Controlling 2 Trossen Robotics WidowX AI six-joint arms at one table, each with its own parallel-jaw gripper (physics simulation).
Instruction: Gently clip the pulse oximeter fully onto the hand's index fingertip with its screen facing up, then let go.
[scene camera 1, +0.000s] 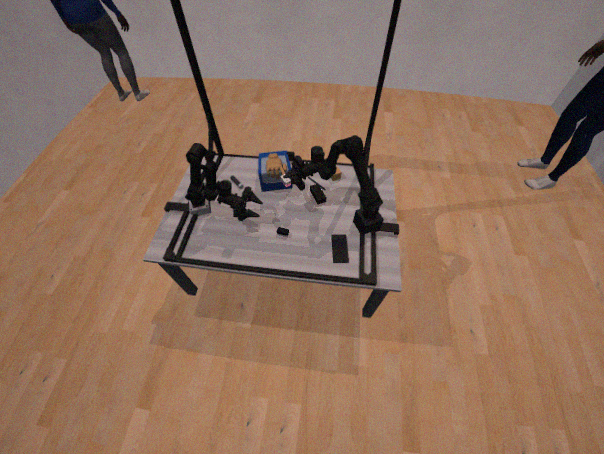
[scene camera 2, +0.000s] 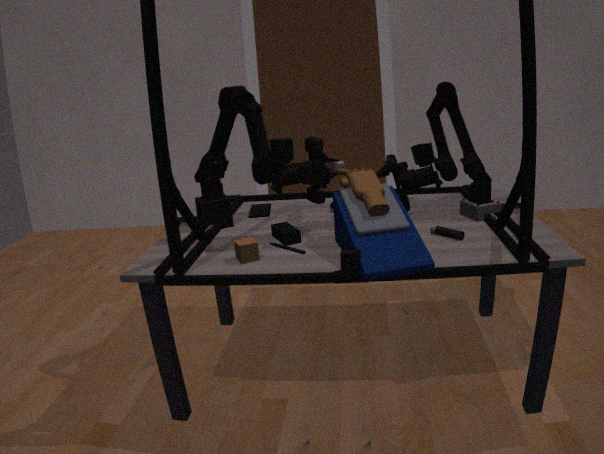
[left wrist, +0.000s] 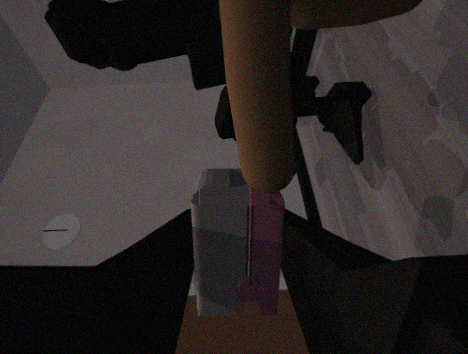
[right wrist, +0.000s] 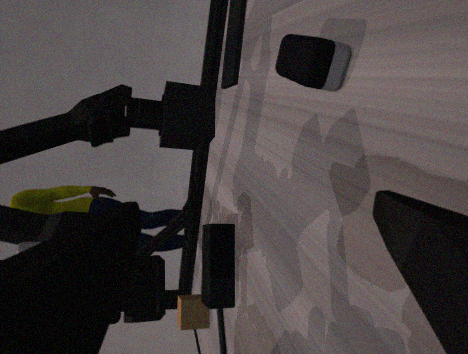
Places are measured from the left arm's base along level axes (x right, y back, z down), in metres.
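Pixels of known places: left gripper, fingertip midpoint: (scene camera 1: 283, 180) (scene camera 2: 339, 166) (left wrist: 235, 218); right gripper, fingertip midpoint: (scene camera 1: 261, 210) (left wrist: 328, 168) (right wrist: 257, 208); left arm's base, link origin: (scene camera 1: 369, 214) (scene camera 2: 212, 197) (right wrist: 162, 115); right arm's base, link origin: (scene camera 1: 198, 202) (scene camera 2: 480, 201).
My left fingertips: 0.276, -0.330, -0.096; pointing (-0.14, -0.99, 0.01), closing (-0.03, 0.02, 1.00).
Note:
For each thing: its top centre in the pictures, then the offset to it from my left fingertips, as dx, dy, dz.
- pulse oximeter, top centre: (left wrist: 193, 243) (scene camera 2: 335, 160) (scene camera 1: 285, 178) -0.006, +0.008, -0.018
- black box, top centre: (right wrist: 205, 264) (scene camera 2: 285, 227) (scene camera 1: 318, 191) -0.004, +0.182, +0.156
- tan cube, top centre: (right wrist: 179, 312) (scene camera 2: 245, 241) (scene camera 1: 335, 170) +0.090, +0.328, +0.141
- thin pen, top centre: (right wrist: 217, 317) (scene camera 2: 285, 245) +0.075, +0.213, +0.181
- flat black slab, top centre: (right wrist: 231, 37) (scene camera 2: 260, 209) (scene camera 1: 339, 247) -0.344, +0.149, +0.183
- small black block, top centre: (right wrist: 290, 57) (scene camera 1: 282, 230) -0.163, -0.074, +0.158
- dark cylinder, top centre: (scene camera 2: 447, 227) (scene camera 1: 236, 180) +0.253, -0.205, +0.163
A tan model hand (scene camera 1: 274, 165) (scene camera 2: 368, 184) lies on a grey pad atop a blue sloped stand (scene camera 1: 266, 184) (scene camera 2: 390, 254). My left gripper (scene camera 1: 291, 176) (scene camera 2: 328, 170) (left wrist: 235, 218) is shut on the pulse oximeter (scene camera 1: 286, 181) (scene camera 2: 337, 165) (left wrist: 222, 242), which has a grey half and a pink half. In the left wrist view the index finger (left wrist: 258, 98) points down at the oximeter's end, its tip meeting the pink half beside the seam. I cannot tell how far it goes in. My right gripper (scene camera 1: 256, 206) (scene camera 2: 396, 177) is open and empty, away from the hand.
On the table lie a black box (scene camera 1: 318, 194) (scene camera 2: 286, 232) (right wrist: 218, 265), a tan cube (scene camera 1: 336, 176) (scene camera 2: 246, 249) (right wrist: 193, 312), a thin pen (scene camera 2: 288, 248), a flat black slab (scene camera 1: 340, 248) (scene camera 2: 260, 210), a small black block (scene camera 1: 282, 231) (right wrist: 313, 61) and a dark cylinder (scene camera 1: 235, 181) (scene camera 2: 447, 232). Black frame posts stand behind.

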